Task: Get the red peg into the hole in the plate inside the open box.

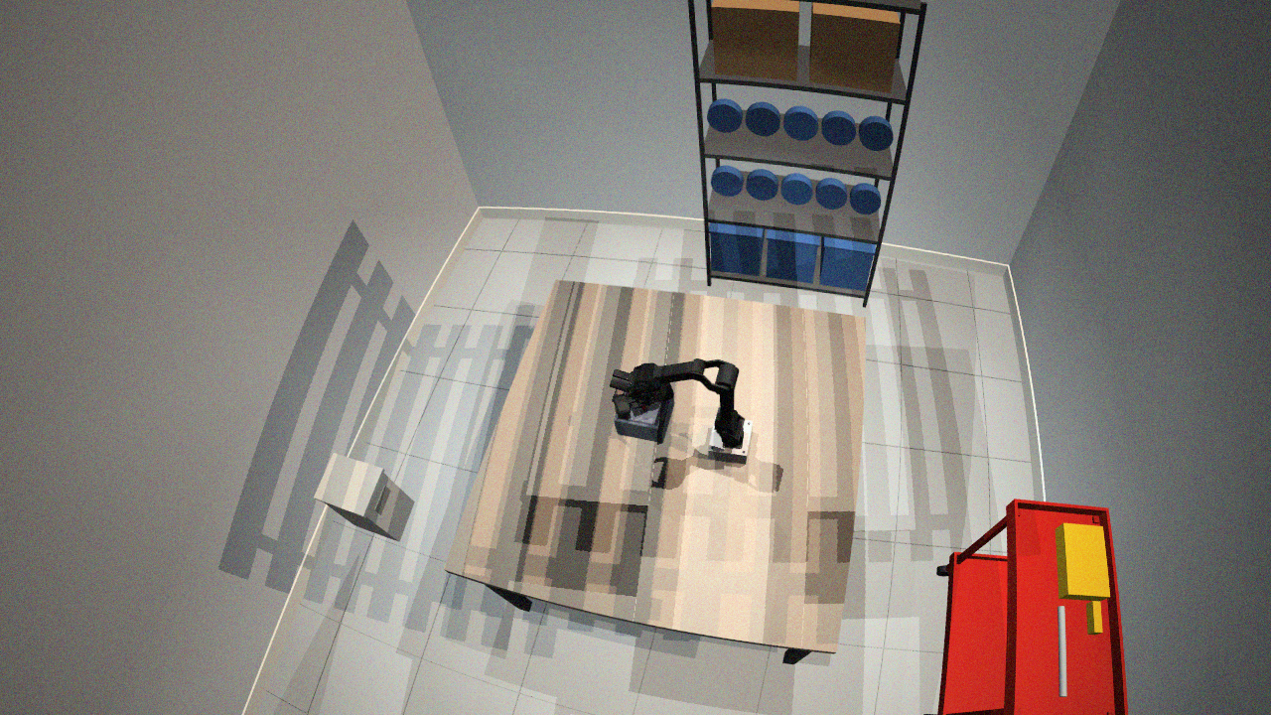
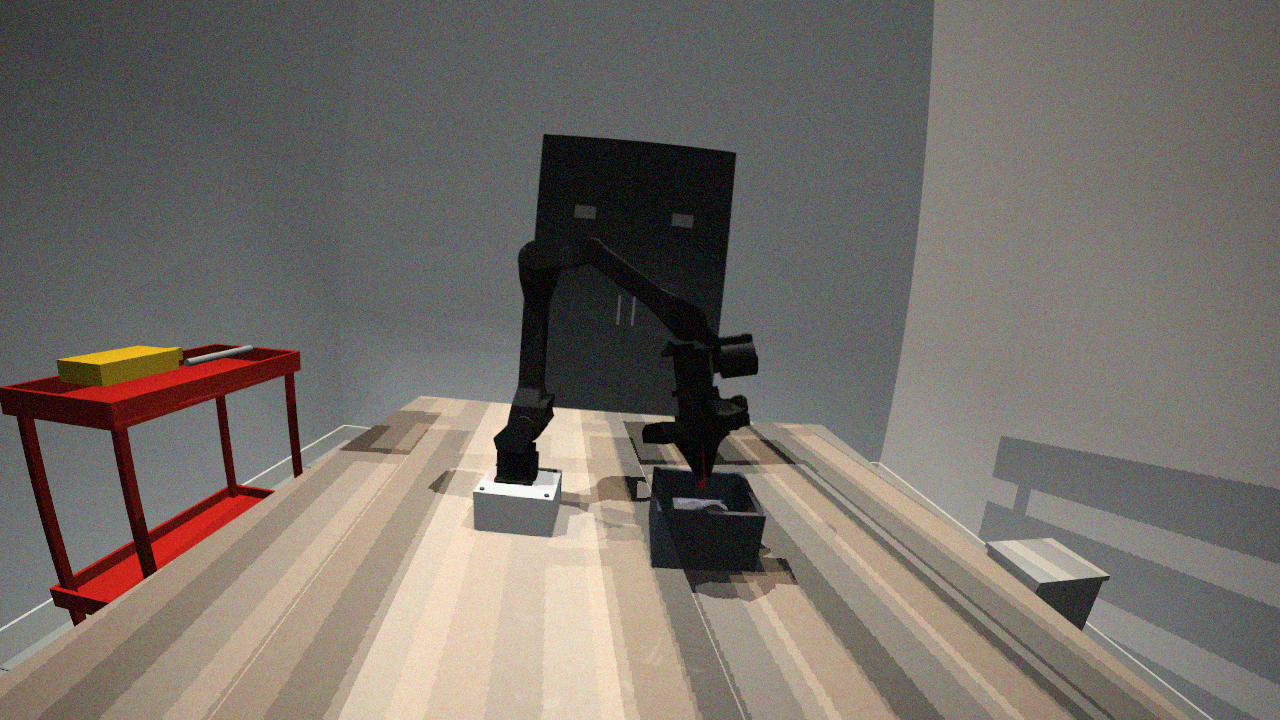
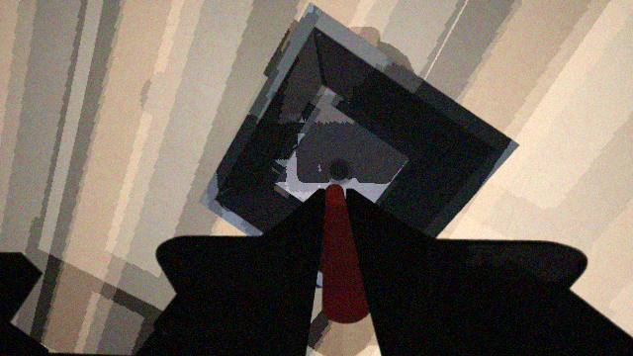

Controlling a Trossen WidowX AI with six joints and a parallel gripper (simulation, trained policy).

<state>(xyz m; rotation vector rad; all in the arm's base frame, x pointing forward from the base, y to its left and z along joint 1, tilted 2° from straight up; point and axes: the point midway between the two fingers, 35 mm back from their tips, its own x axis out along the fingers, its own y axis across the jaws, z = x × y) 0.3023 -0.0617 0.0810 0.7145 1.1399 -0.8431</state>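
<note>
Now: gripper tip 20 mm below the red peg, 10 mm to the right of it and 10 mm past it. From my gripper tip the other things lie so: light grey plate: 70 mm below, 10 mm to the right; then dark box: 90 mm below, 10 mm to the right.
</note>
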